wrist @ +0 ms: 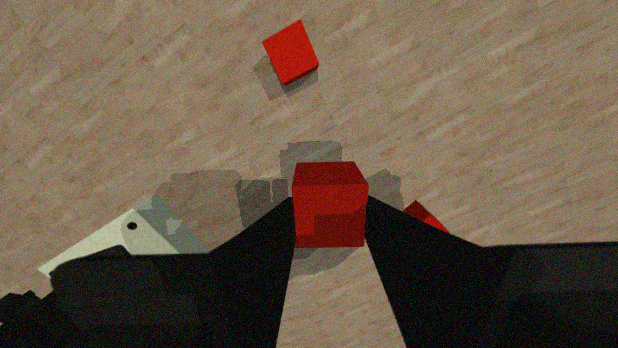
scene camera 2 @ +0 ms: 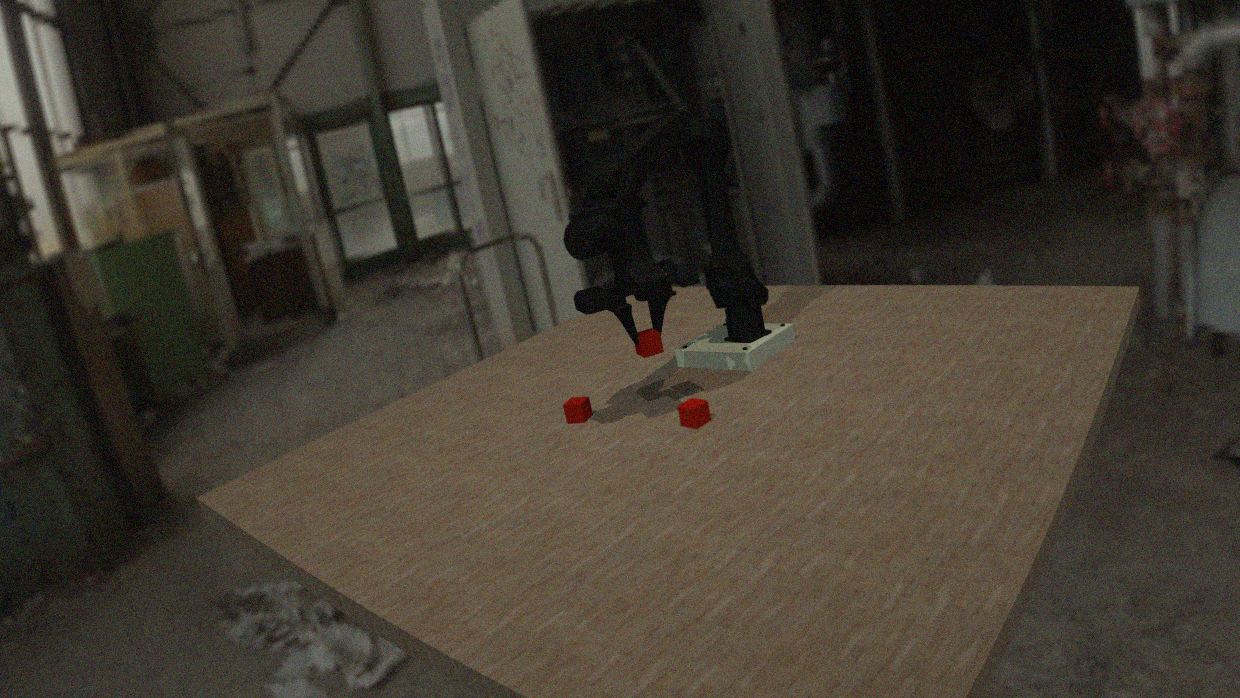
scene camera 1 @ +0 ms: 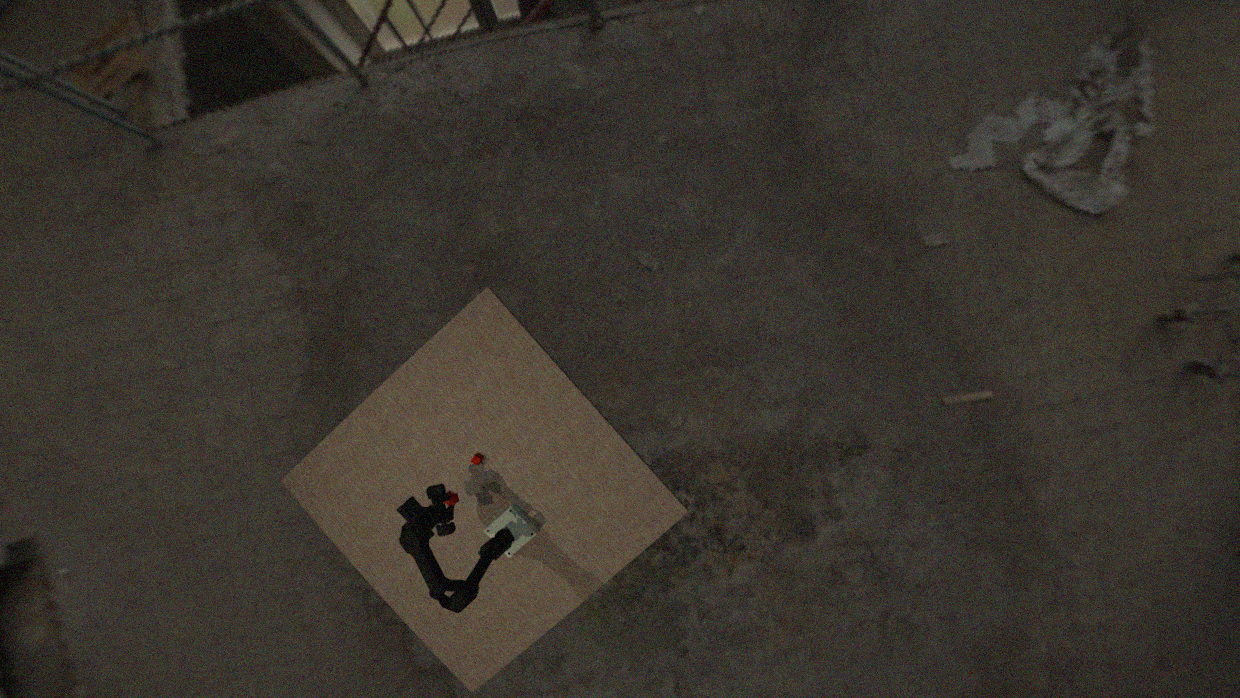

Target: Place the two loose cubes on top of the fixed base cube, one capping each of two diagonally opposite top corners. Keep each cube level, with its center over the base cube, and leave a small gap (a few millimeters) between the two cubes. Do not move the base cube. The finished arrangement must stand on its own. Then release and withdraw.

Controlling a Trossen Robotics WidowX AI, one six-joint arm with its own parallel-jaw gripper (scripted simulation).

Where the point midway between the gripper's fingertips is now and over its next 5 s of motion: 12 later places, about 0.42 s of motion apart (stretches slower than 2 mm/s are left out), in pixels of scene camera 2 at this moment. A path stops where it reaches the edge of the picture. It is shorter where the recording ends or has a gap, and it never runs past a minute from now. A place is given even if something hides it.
My gripper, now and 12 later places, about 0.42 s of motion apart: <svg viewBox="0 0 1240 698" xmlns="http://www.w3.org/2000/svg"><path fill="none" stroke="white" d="M647 341L655 346L665 351L675 357L686 363L697 367L699 369L700 378L702 385L703 387L703 385L702 378L700 371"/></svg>
